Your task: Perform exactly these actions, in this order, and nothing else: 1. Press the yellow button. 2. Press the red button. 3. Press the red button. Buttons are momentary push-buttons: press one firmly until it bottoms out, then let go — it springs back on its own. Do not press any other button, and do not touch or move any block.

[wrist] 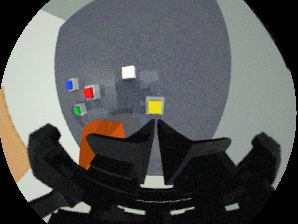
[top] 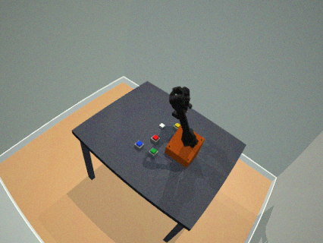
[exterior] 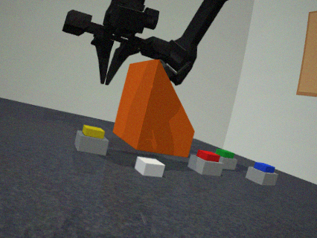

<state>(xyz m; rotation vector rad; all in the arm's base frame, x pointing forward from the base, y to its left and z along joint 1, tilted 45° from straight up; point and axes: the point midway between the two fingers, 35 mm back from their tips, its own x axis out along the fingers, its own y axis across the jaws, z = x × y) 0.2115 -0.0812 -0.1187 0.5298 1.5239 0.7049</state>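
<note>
Now: the red button 20 mm ahead of my gripper tip, 220 mm to the left of it and 80 mm below it. The rest, counted from my gripper tip: green button: 50 mm behind, 310 mm to the left, 80 mm below; then yellow button: 80 mm below; then white block: 80 mm ahead, 80 mm to the left, 100 mm below.
</note>
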